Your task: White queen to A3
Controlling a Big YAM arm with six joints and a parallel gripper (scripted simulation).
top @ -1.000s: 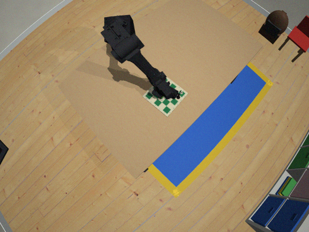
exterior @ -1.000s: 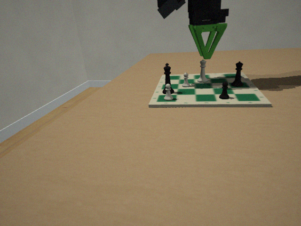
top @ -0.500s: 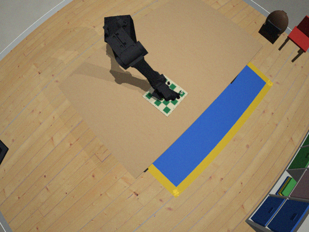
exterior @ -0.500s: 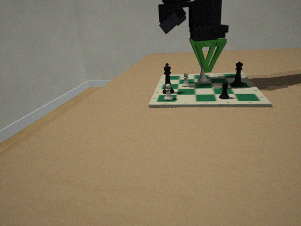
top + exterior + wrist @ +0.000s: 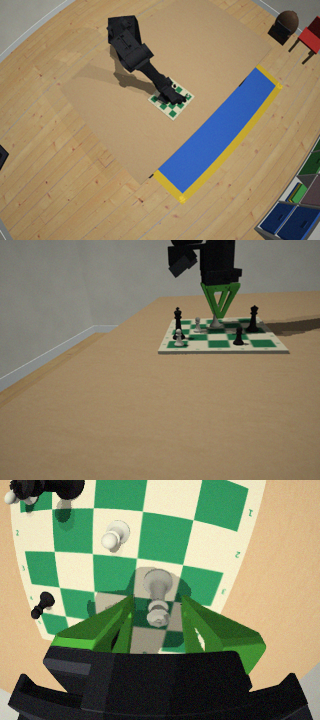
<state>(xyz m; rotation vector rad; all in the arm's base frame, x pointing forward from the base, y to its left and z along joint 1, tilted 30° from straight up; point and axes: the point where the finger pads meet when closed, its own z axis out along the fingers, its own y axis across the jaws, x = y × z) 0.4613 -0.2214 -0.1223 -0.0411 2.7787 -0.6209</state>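
The white queen is 1 cm ahead of my hand. Round my hand: black queen: 6 cm behind, 5 cm to the left; then black king: 10 cm ahead, 6 cm to the left; then green-and-cream chessboard: 4 cm to the left, 3 cm below, 1 cm ahead.
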